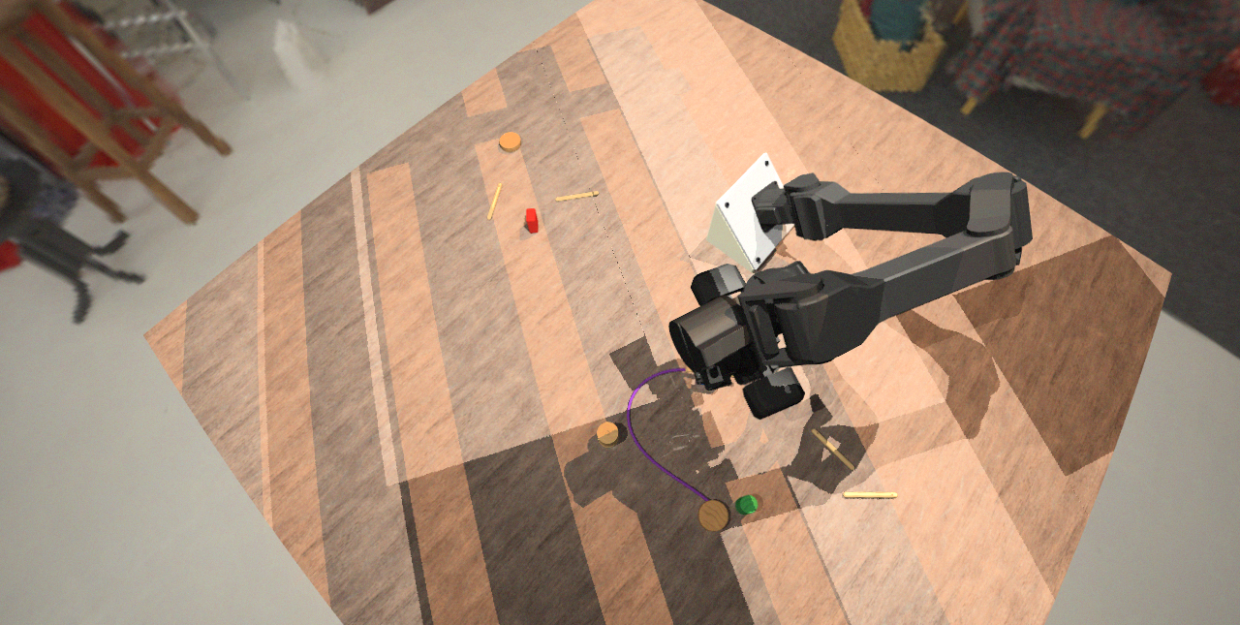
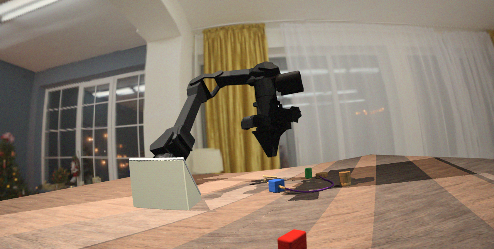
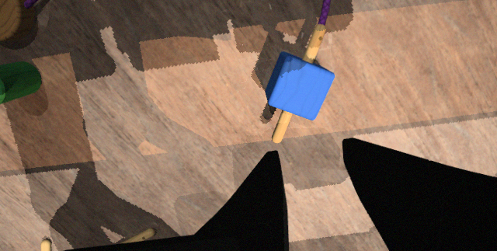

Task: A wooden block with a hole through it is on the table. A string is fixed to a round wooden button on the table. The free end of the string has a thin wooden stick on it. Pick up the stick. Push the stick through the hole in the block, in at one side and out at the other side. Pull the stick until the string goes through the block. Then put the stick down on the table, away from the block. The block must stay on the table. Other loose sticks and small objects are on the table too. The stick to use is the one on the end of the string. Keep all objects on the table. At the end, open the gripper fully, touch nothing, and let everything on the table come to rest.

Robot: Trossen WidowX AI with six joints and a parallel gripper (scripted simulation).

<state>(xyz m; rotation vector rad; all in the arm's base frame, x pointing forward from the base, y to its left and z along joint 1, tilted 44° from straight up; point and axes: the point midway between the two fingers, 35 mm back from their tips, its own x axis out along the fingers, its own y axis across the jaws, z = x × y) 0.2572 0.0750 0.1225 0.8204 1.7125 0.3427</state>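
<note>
The blue block lies 8 cm below my gripper tip, 1 cm to the right of it and 1 cm ahead of it. From my gripper tip the other things lie so: green cylinder: 15 cm to the left, 10 cm ahead, 7 cm below; then wooden cylinder: 18 cm ahead, 7 cm below, 5 cm to the right; then thin wooden stick: 8 cm below, 2 cm to the right, 2 cm ahead.
</note>
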